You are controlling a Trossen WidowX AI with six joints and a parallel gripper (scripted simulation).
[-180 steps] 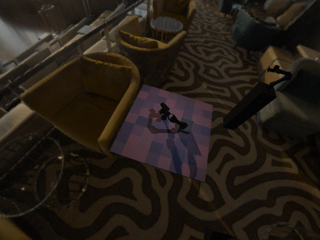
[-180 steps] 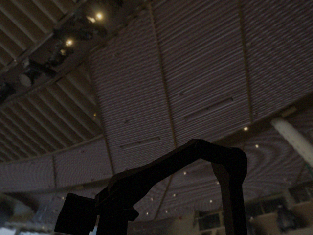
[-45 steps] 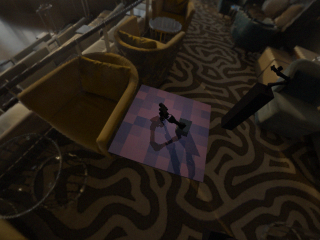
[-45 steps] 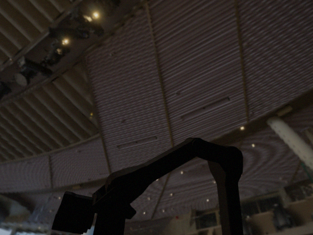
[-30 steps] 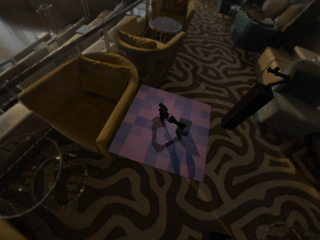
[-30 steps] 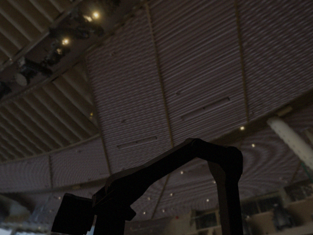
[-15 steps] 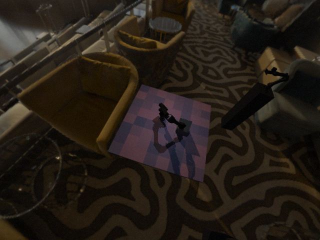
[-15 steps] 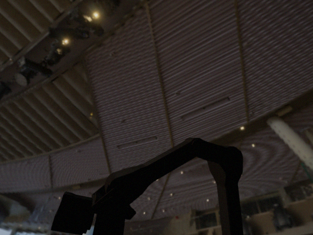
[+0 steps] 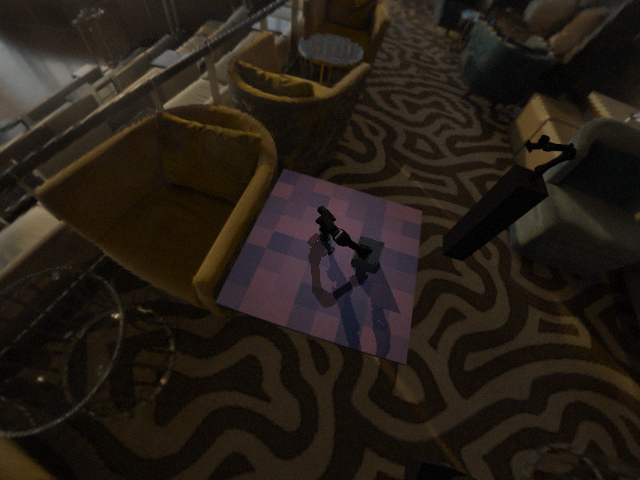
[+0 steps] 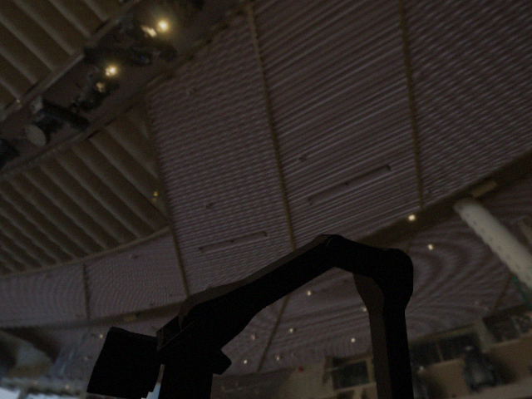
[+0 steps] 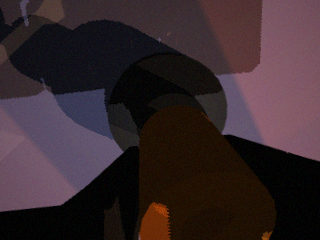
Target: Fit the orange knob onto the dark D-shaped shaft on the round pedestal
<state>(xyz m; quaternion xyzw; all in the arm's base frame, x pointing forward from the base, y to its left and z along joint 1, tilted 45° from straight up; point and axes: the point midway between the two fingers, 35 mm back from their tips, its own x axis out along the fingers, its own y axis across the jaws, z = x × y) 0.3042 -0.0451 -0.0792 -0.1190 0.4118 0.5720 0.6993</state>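
Right now my gripper tip is 20 mm below the orange knob. Also, from my gripper tip: dark round pedestal (40 mm below).
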